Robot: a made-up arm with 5 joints.
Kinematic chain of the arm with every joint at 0, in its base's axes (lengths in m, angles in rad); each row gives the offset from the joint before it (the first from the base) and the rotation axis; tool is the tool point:
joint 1: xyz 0 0 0.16 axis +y
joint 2: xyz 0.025 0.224 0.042 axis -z
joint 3: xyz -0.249 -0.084 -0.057 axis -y
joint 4: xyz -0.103 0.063 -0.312 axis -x
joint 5: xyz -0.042 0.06 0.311 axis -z
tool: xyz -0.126 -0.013 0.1
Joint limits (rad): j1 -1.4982..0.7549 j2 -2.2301..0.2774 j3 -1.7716..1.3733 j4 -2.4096..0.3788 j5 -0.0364..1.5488
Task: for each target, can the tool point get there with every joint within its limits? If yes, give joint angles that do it. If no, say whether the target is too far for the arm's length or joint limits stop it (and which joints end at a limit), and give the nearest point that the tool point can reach.
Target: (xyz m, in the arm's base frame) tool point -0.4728 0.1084 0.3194
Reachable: yes | joints 0.2930 -0.0257 0.2854 -0.4708 0.5800
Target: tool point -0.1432 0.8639 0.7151
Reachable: no: joint limits stop it (at a limit: joint 1, joint 2, joint 4) | nearest point -0.1495 0.5915 0.4889 | short by 0.354 m
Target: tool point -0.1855 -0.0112 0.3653
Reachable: yes | joints -0.4572 -0.6802 -1.2867 -0.4839 0.4641
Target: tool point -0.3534 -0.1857 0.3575
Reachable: yes | joints 0.4593 -0.1642 -0.1922 -1.1322 0.7781
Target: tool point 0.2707 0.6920 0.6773
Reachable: no: joint limits stop it (at a limit: joint 1, joint 3, joint 5) | nearest point 0.2880 0.5471 0.5176 | short by 0.216 m
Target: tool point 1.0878 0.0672 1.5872
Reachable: no: too far | nearest point 0.5330 -0.0385 0.8322 | short by 0.943 m
